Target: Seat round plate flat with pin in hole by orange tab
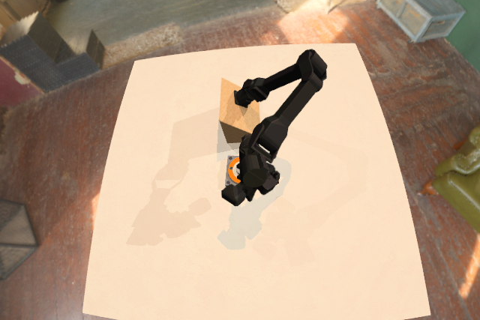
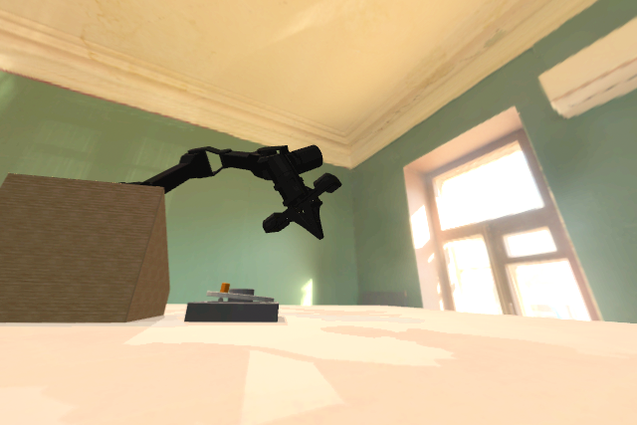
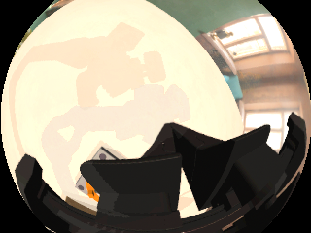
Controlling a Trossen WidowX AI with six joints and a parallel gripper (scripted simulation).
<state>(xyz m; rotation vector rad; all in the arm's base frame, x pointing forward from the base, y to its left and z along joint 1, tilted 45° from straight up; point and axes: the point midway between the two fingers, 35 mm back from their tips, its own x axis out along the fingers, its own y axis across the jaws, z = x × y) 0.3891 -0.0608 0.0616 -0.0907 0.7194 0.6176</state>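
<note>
The round plate is 16 cm behind my gripper tip, 10 cm below it and 1 cm to the right of it. From my gripper tip the other things lie so: dark square base 14 cm behind, 12 cm below, 2 cm to the right.
</note>
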